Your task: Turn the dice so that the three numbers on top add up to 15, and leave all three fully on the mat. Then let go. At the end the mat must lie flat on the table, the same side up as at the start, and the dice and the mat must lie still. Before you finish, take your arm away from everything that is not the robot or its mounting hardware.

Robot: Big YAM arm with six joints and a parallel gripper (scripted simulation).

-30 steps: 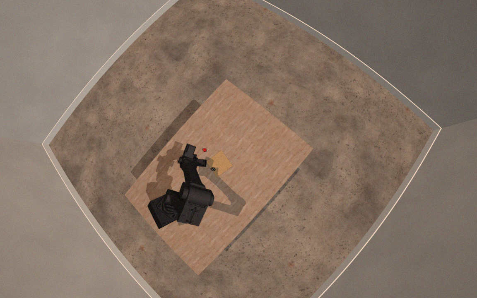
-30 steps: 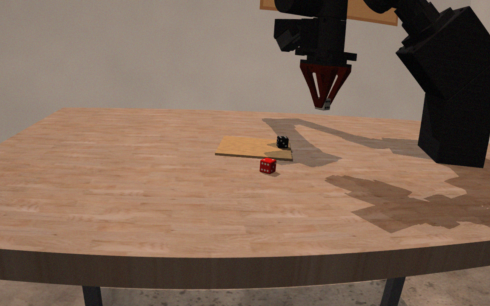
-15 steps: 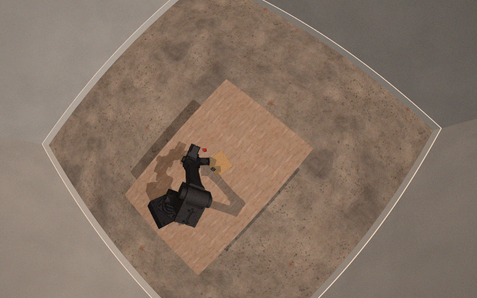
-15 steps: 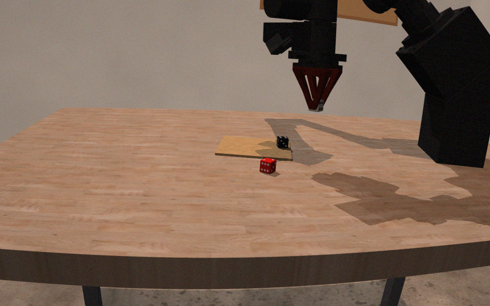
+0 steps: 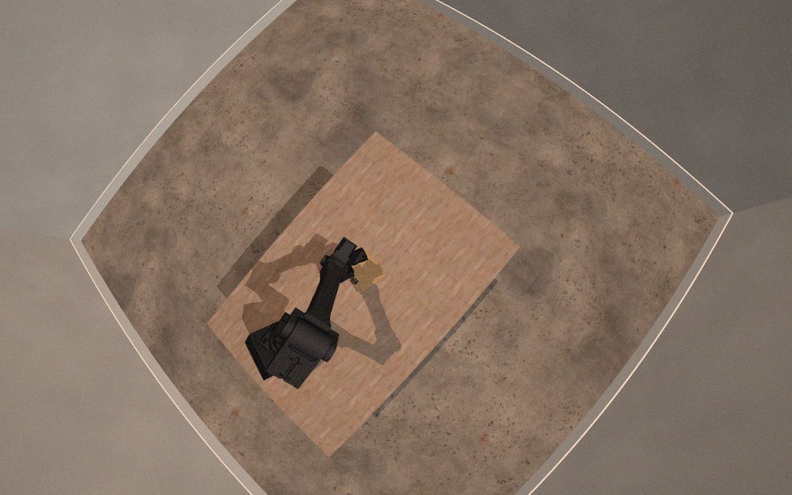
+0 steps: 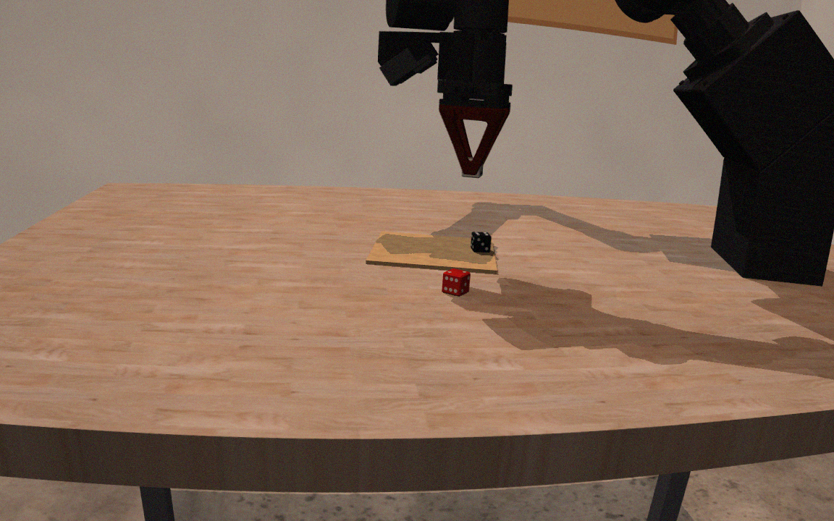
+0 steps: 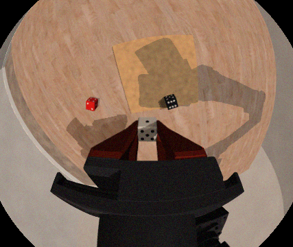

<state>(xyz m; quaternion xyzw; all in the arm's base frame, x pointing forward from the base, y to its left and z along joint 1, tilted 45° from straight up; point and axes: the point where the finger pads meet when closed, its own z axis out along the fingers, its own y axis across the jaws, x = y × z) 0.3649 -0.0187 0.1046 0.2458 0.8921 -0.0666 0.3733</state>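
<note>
The tan mat lies 2 cm ahead of my hand, 4 cm to the right of it and 11 cm below it. Also, from my hand: red die: 6 cm ahead, 9 cm to the left, 10 cm below; black die: 4 cm behind, 3 cm to the right, 9 cm below; white die: right at my hand.
</note>
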